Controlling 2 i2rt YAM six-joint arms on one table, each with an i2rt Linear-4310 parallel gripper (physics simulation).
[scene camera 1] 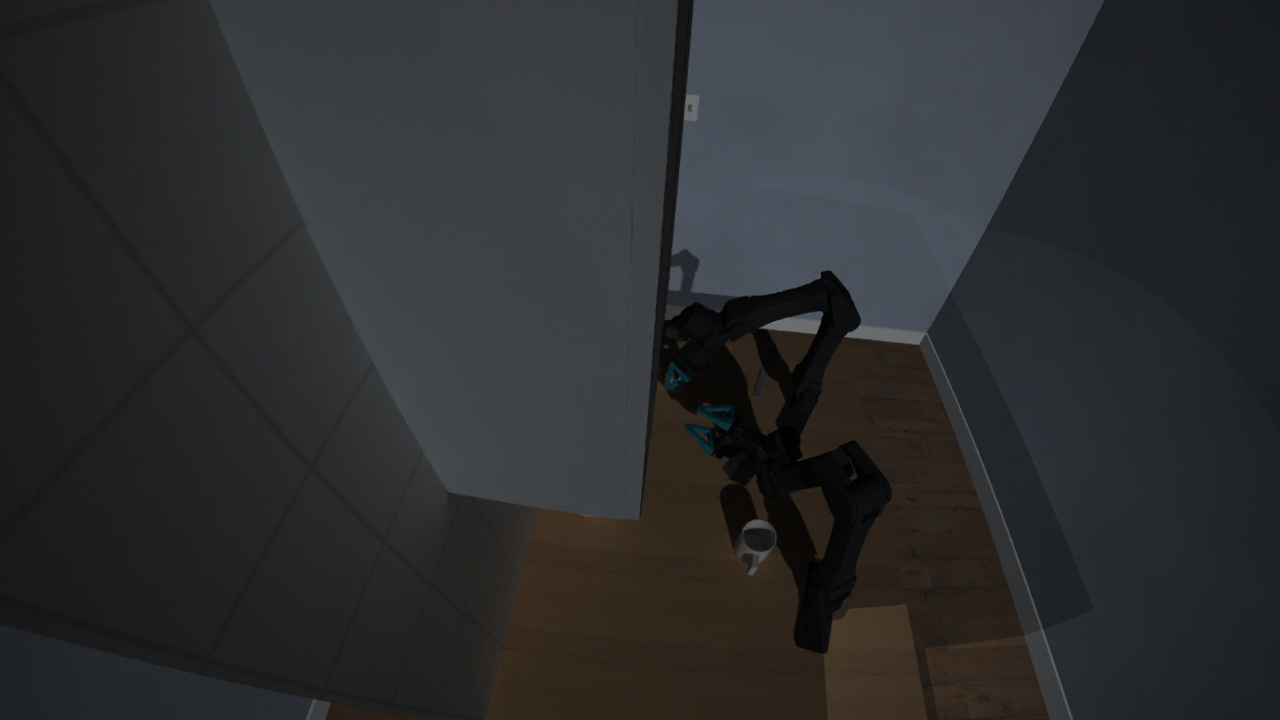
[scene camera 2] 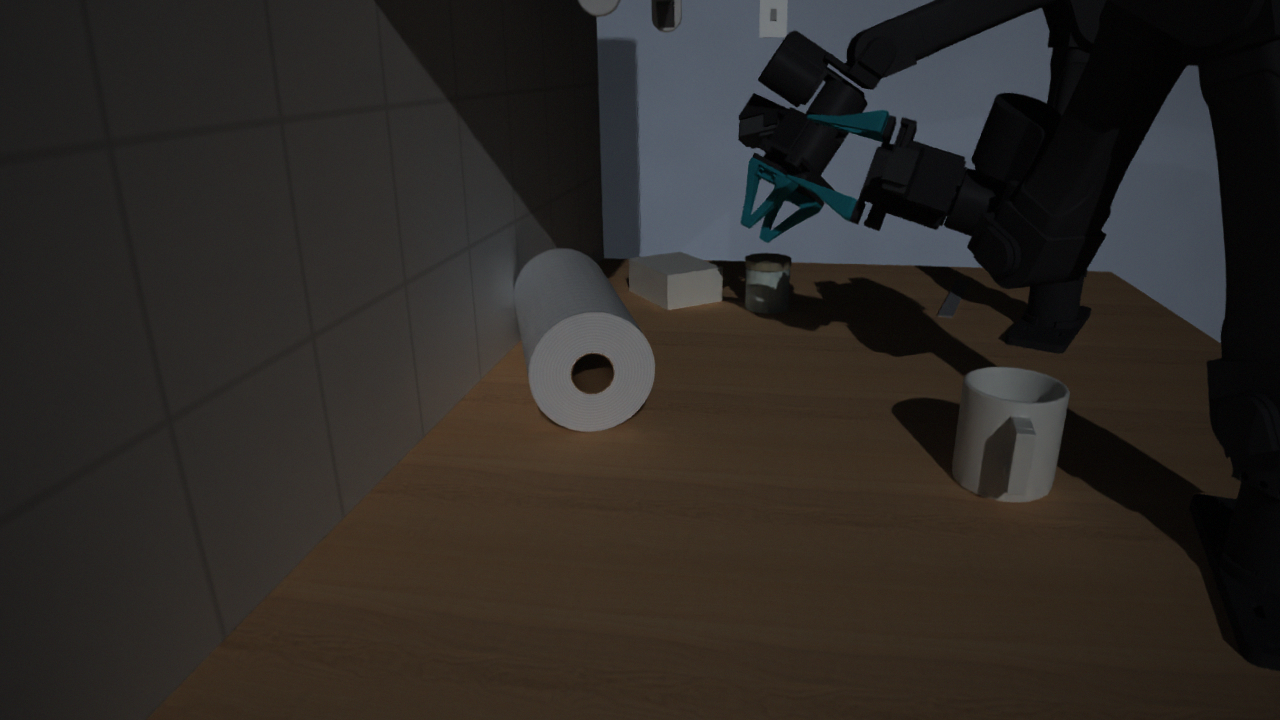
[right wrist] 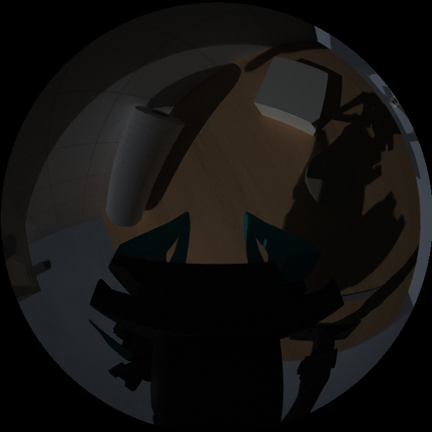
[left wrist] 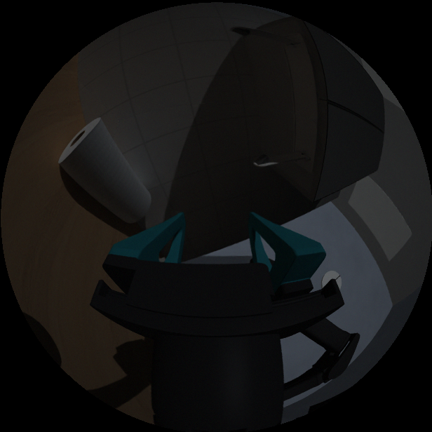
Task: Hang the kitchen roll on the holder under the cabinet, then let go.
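Where they show: left gripper, fingertip midpoint: (scene camera 1: 691,416) (scene camera 2: 797,146); right gripper, fingertip midpoint: (scene camera 1: 670,385) (scene camera 2: 754,233); left arm's base at its link origin: (scene camera 1: 817,606) (scene camera 2: 1267,581); right arm's base at its link origin: (scene camera 1: 799,409) (scene camera 2: 1049,328).
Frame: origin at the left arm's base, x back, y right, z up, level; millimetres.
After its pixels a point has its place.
Note:
The white kitchen roll (scene camera 2: 583,339) @[z 92, x -542, y 48 mm] lies on its side on the wooden counter next to the tiled wall, its hollow core facing scene camera 2. It also shows in the left wrist view (left wrist: 104,169) and the right wrist view (right wrist: 141,165). My right gripper (scene camera 2: 766,217) @[z 127, x -485, y 392 mm] (scene camera 1: 675,375) @[z 127, x -485, y 392 mm] (right wrist: 218,213) hangs open and empty above the back of the counter, fingers pointing down. My left gripper (scene camera 2: 852,160) (scene camera 1: 709,425) @[z 249, x -396, y 226 mm] (left wrist: 218,213) is open and empty just beside it, raised and pointing at the dark cabinet underside, where a thin pale holder bar (left wrist: 266,163) shows.
A white box (scene camera 2: 675,280) @[z 41, x -614, y 453 mm] and a small jar (scene camera 2: 767,283) @[z 42, x -490, y 479 mm] stand at the back of the counter under the grippers. A white mug (scene camera 2: 983,432) @[z 55, x -198, y 55 mm] (scene camera 1: 756,543) @[z 8, x -169, y 104 mm] stands at the right. The grey cabinet (scene camera 1: 495,250) @[z 883, x -494, y -165 mm] overhangs the roll.

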